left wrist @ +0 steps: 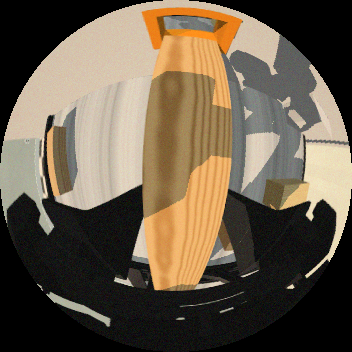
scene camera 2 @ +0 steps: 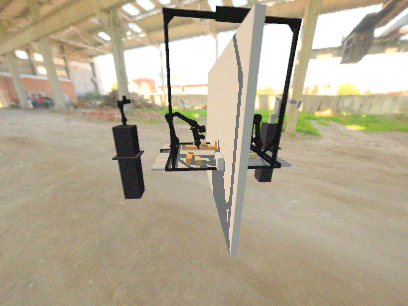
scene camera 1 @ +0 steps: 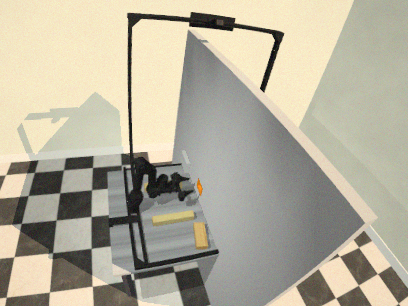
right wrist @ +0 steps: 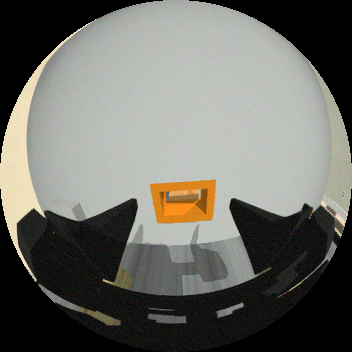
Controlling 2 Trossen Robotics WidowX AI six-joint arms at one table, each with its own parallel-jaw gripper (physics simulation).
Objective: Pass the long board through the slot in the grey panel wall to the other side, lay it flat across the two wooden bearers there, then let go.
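Frame: origin at the left arm's base, x ahead, y left, z up, level; millimetres.
Seen in the pictures: left gripper, fingertip midpoint: (left wrist: 182, 189) (scene camera 2: 198, 147); right gripper, fingertip midpoint: (scene camera 1: 191, 184) (right wrist: 185, 204); right arm's base, origin of the base link: (scene camera 2: 258, 150) (scene camera 1: 133, 209).
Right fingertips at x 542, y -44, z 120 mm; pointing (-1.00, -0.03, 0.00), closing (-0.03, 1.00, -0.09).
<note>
A point is followed by its place in that frame.
The long board (left wrist: 167, 165) {y -27, x 279, z 73 mm} (scene camera 2: 190, 147) {y -62, x 172, z 66 mm} is level, with its far end at the orange-rimmed slot (left wrist: 153, 31) (right wrist: 155, 205) {y -87, x 484, z 82 mm} (scene camera 1: 200, 187) {y -59, x 469, z 60 mm} in the grey panel wall (scene camera 1: 250, 150) {y 300, x 483, z 691 mm} (right wrist: 175, 100) {y -45, x 482, z 228 mm}. Wood also shows through the slot in the right wrist view. My left gripper (left wrist: 182, 189) {y -38, x 257, z 52 mm} is shut on the board. My right gripper (right wrist: 185, 204) {y -44, x 542, z 119 mm} (scene camera 1: 191, 186) {y -44, x 542, z 119 mm} is open and empty, facing the slot from the other side. There, one pale wooden bearer (scene camera 1: 173, 218) (right wrist: 124, 277) lies on the table; another (scene camera 1: 146, 187) is mostly hidden by my right arm.
An orange-tan block (scene camera 1: 201, 235) {y 263, x 555, z 19 mm} lies near the wall in scene camera 1. On the left arm's side, blocks (scene camera 2: 189, 158) {y -275, x 160, z 29 mm} (scene camera 2: 198, 161) {y -320, x 235, z 18 mm} (left wrist: 60, 160) {y 226, x 284, z 1 mm} (left wrist: 287, 194) {y -214, x 241, z 31 mm} are on the table. A pale grey piece (scene camera 1: 186, 157) {y -335, x 496, z 80 mm} (right wrist: 62, 207) {y -316, x 513, z 78 mm} stands by the wall. A black frame (scene camera 1: 130, 100) {y -342, x 884, z 554 mm} rises around the table.
</note>
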